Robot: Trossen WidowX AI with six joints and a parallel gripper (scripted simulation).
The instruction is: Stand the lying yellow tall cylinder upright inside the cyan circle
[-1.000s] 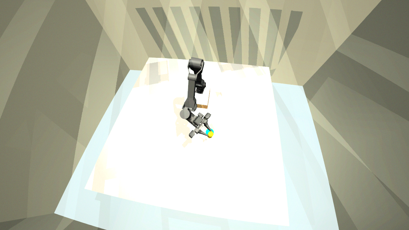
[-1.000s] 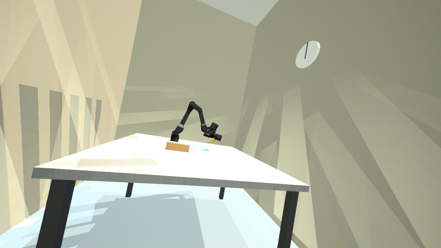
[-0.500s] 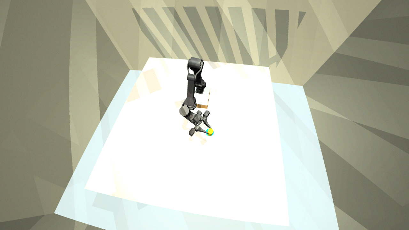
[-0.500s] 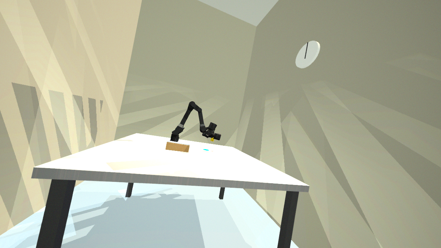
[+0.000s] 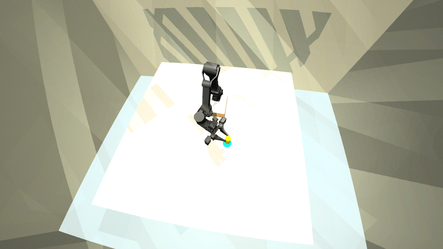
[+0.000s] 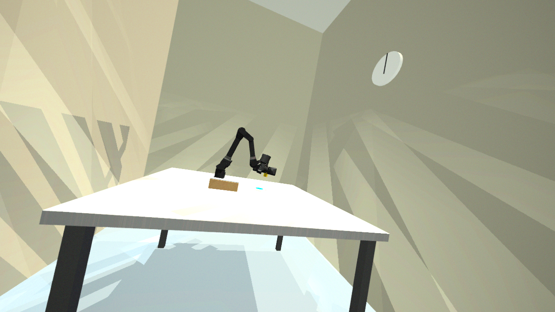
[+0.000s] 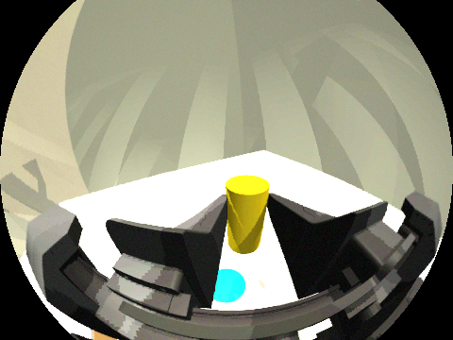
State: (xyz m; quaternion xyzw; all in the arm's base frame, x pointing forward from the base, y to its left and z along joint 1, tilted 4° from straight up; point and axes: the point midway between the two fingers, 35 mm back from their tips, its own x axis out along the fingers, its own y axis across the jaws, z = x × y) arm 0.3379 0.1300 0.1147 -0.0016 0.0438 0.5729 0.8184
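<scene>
My gripper tip is now 16 cm above the cyan circle, 3 cm past it and 1 cm to the left of it. Also, from my gripper tip: yellow cylinder 2 cm below.
</scene>
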